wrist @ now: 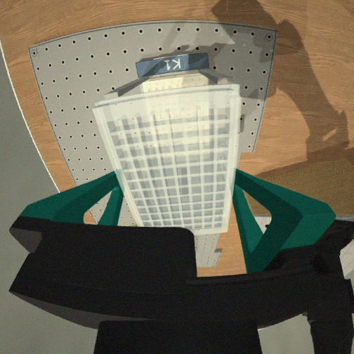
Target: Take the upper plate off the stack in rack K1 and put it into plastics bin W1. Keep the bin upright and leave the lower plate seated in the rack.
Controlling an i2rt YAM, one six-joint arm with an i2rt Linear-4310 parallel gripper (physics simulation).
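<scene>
The upper plate point(175, 165), a clear, whitish well plate with a grid of wells, is between the green fingers of my gripper point(176, 174). The fingers press on its two long sides, and it hangs above rack K1 point(197, 61), roughly level. The rack's blue label and grey side arms show past the plate's far edge. The lower plate point(175, 82) shows as a cream strip with small wells just inside the label, in the rack; the upper plate covers most of it. Bin W1 does not show in the wrist view.
The rack stands on a grey perforated board point(55, 85) with a curved far edge. The board lies on a wooden table point(310, 45). The arm's shadow falls on the right side. A patch of darker wood grain and a pale edge show at the lower right, beyond the right finger.
</scene>
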